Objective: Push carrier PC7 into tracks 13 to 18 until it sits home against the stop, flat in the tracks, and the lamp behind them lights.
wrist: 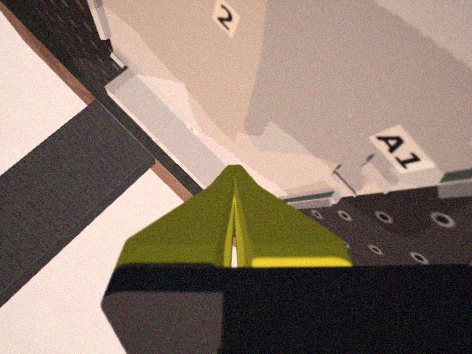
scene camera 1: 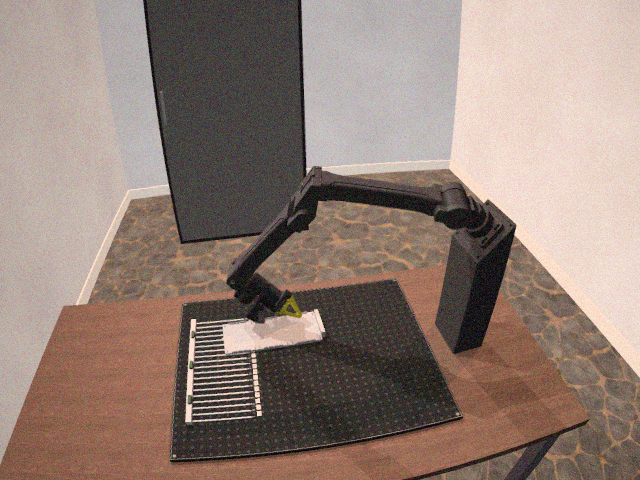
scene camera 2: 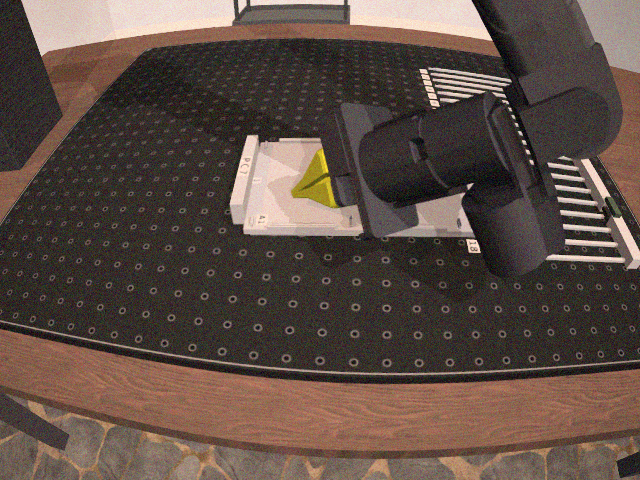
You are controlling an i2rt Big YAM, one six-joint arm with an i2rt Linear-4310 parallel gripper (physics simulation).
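Places are measured from the arm's base along level axes (x ahead, y left, z up), in millimetres.
Pixels of known places: gripper, fingertip midpoint: [wrist: 234,176] [scene camera 1: 301,316] [scene camera 2: 296,193]; arm's base, link origin: [scene camera 1: 483,228].
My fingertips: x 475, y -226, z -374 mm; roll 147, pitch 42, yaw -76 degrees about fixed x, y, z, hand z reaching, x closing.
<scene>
For each thing: its top centre in the pictures, then the offset to it from my fingertips. "spot": a spot on its surface instead. Level surfaces: height alone.
- white carrier PC7, top centre: [scene camera 2: 405,167] [scene camera 1: 271,327] dx +107, dy +28, dz +5 mm
- label 18, surface spot: [scene camera 2: 472,245] spot: dx +162, dy -52, dz -25 mm
- dark green lamp, top centre: [scene camera 2: 614,205] [scene camera 1: 192,333] dx +364, dy -24, dz -3 mm
- perforated board, surface height: dz -25 mm
- wooden table, surface height: dz -38 mm
The white carrier PC7 [scene camera 1: 299,336] [scene camera 2: 273,212] [wrist: 320,75] lies on the board, its front part in the tracks [scene camera 1: 222,418] [scene camera 2: 584,258] beside label 18 [scene camera 2: 472,245]. It looks flat. In scene camera 1 a gap with bare track bars separates its far end from the stop rail [scene camera 1: 190,351] [scene camera 2: 623,242]. The dark green lamp [scene camera 1: 192,334] [scene camera 2: 613,206] behind this row looks unlit. My yellow-tipped gripper [scene camera 1: 299,315] [scene camera 2: 293,195] [wrist: 234,176] is shut and empty, low over the carrier, inward of its PC7 end wall. Whether the tips touch it is unclear. The arm hides part of the carrier in scene camera 2.
More tracks with entry labels [scene camera 1: 258,395] lie beside the carrier, with other lamps [scene camera 1: 191,364] [scene camera 1: 189,399] on the stop rail. The perforated board [scene camera 1: 361,382] [scene camera 2: 361,310] lies on the wooden table [scene camera 1: 103,372]. The arm's dark pedestal [scene camera 1: 467,289] [scene camera 2: 20,93] stands beyond the carrier's PC7 end.
</scene>
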